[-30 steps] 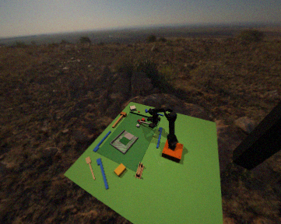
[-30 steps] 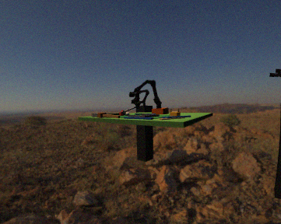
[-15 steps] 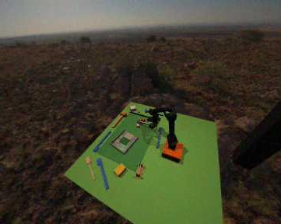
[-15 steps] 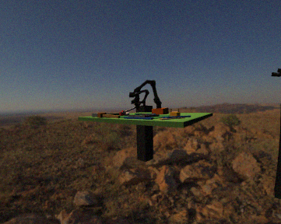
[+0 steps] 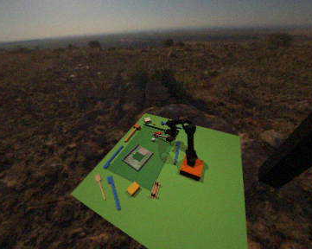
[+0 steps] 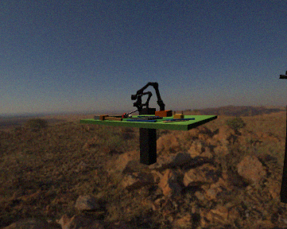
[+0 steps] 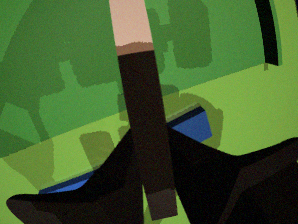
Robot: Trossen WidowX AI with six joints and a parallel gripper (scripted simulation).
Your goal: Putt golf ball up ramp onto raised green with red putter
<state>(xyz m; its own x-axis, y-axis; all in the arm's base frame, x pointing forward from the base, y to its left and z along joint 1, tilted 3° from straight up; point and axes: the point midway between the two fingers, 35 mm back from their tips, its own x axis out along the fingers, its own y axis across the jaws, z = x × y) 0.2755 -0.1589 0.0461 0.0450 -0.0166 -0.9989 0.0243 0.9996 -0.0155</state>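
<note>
The putter is 12 cm ahead of my gripper tip. Also, from my gripper tip: white golf ball (22 cm ahead, 7 cm to the left, 5 cm below); then orange block (3 cm ahead, 61 cm to the left, 5 cm below); then red piece (21 cm ahead, 6 cm to the right, 5 cm below).
</note>
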